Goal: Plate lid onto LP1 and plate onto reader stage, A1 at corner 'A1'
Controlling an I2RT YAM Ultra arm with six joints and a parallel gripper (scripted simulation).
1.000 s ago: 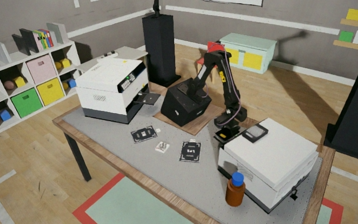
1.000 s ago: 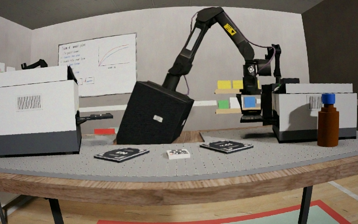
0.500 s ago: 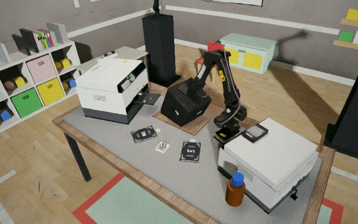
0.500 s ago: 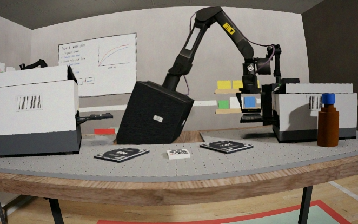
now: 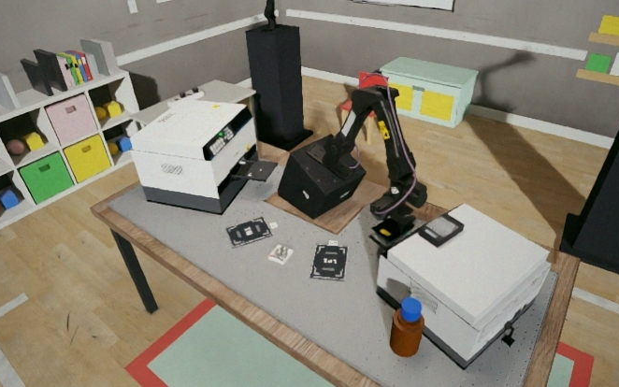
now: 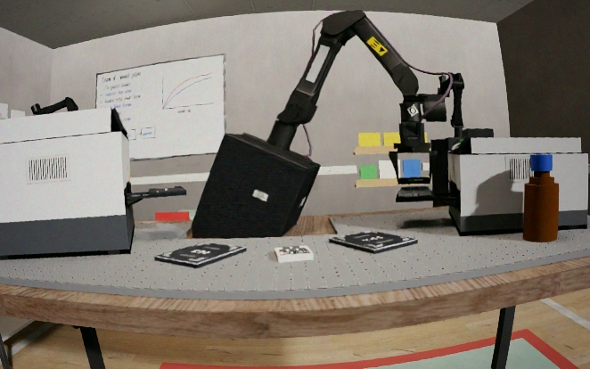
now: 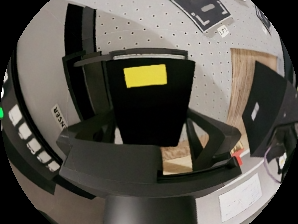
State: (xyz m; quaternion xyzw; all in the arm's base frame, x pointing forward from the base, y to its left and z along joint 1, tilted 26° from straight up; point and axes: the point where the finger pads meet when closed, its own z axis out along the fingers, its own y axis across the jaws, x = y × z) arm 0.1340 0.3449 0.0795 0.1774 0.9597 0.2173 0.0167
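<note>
Now: hand 3 cm above the white well plate. Round my hand: black lid right at my hand; then capped bottle 34 cm ahead, 20 cm to the left, 1 cm below.
</note>
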